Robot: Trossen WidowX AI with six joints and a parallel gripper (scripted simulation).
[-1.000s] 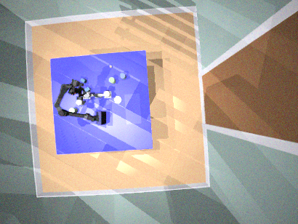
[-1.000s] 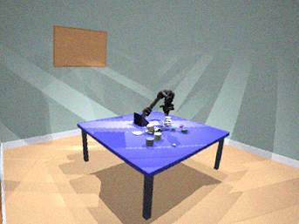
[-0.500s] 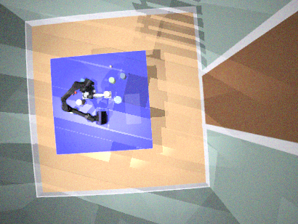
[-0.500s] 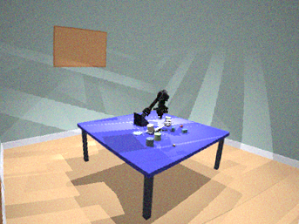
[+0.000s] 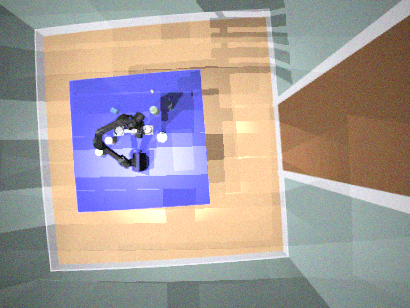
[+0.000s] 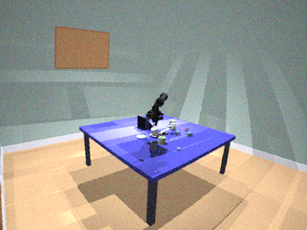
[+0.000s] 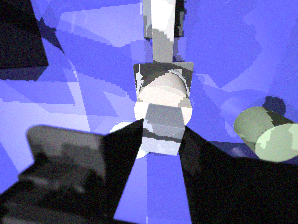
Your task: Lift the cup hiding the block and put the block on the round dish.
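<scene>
Now: gripper tip 50 mm past the white round dish, 120 mm to the left of it and 130 mm above it. Also, from my gripper tip: balance beam: 20 mm behind, 130 mm to the left, 90 mm below; then blue-grey cylinder: 230 mm ahead, 180 mm to the right, 90 mm below; then grey block: 10 mm above.
</scene>
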